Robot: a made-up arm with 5 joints. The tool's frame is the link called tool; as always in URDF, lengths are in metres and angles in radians. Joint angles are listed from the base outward. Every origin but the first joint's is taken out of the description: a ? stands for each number. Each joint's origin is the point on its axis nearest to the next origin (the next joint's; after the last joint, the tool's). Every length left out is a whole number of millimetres.
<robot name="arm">
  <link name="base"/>
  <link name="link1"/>
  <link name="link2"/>
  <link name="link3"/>
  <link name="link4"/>
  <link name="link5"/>
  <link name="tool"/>
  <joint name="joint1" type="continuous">
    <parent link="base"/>
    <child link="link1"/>
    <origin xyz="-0.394 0 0.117" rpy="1.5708 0 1.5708"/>
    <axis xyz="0 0 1"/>
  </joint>
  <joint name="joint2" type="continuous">
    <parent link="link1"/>
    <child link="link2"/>
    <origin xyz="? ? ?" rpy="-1.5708 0 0"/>
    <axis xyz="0 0 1"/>
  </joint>
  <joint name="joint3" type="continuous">
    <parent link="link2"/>
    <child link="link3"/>
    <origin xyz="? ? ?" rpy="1.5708 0 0"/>
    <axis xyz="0 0 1"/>
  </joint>
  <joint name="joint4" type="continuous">
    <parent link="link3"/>
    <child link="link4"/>
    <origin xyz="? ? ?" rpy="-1.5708 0 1.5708"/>
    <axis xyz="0 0 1"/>
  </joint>
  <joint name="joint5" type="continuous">
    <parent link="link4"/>
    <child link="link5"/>
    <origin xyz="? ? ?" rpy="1.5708 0 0"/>
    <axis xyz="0 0 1"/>
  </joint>
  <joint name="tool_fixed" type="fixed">
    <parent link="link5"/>
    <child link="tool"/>
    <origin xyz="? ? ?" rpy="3.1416 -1.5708 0"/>
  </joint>
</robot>
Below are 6 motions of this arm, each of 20 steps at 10 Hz.
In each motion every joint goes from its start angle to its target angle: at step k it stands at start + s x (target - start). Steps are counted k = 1, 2, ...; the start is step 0. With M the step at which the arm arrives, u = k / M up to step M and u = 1 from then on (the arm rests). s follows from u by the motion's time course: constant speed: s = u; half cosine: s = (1 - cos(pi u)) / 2; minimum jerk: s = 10 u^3 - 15 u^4 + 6 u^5.
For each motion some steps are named. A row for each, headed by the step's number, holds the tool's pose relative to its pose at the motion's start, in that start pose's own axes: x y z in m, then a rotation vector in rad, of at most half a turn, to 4 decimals.
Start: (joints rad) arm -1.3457 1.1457 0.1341 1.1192 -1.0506
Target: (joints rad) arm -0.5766 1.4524 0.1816 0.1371 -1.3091
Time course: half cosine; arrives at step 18
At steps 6, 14, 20:
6: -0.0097 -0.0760 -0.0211 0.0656 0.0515 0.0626
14: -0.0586 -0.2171 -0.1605 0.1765 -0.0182 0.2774
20: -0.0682 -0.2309 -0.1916 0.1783 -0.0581 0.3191

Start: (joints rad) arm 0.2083 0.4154 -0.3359 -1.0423 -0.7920
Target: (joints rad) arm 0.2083 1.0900 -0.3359 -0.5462 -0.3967
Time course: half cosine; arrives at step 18
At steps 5, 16, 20:
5: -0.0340 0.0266 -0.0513 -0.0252 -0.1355 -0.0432
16: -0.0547 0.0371 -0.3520 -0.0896 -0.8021 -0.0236
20: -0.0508 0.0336 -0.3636 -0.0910 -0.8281 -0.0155

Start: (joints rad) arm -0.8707 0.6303 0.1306 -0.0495 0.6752
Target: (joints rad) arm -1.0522 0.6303 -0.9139 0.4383 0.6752
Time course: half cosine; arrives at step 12
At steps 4, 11, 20:
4: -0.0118 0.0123 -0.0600 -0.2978 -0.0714 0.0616
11: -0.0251 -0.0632 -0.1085 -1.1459 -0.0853 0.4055
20: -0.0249 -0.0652 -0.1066 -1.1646 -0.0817 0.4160

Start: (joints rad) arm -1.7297 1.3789 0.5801 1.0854 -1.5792
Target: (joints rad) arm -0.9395 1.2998 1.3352 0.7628 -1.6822
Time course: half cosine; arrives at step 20
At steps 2, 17, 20:
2: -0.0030 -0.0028 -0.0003 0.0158 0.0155 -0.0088
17: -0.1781 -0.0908 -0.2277 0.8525 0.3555 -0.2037
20: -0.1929 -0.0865 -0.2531 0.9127 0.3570 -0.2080

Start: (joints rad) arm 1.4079 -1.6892 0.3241 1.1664 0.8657
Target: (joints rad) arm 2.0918 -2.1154 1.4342 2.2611 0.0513
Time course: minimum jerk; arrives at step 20
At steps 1, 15, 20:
1: 0.0000 0.0003 -0.0007 -0.0011 -0.0015 -0.0004
15: 0.1817 -0.1005 -0.6410 -1.4386 -1.0856 -0.2894
20: 0.2169 -0.1724 -0.6916 -1.6414 -1.2095 -0.3025

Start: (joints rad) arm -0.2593 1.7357 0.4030 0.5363 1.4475
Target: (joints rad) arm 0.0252 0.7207 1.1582 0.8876 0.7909
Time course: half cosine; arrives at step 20
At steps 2, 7, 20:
2: -0.0051 -0.0065 -0.0123 -0.0114 -0.0291 0.0212
7: -0.0348 -0.0826 -0.1403 -0.1205 -0.3400 0.2315
20: 0.1464 -0.2975 -0.4669 -0.2637 -1.4013 0.7183

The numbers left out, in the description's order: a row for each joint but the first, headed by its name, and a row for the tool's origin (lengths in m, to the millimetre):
joint2: -0.036 0.243 0
joint3: -0.089 0.105 0
joint4: 0.134 -0.048 0
joint5: 0.193 0.385 0
tool: 0.083 0.094 0

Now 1 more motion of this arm.
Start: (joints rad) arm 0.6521 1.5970 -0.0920 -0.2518 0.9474
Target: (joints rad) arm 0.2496 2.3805 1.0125 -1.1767 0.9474
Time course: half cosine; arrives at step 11
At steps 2, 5, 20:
2: 0.0305 0.0081 0.0645 0.0677 0.1299 -0.0325
5: 0.2672 0.0032 0.3015 0.3209 0.7622 -0.1958
20: 0.8154 -0.1096 0.2750 0.5907 1.9483 -0.4426

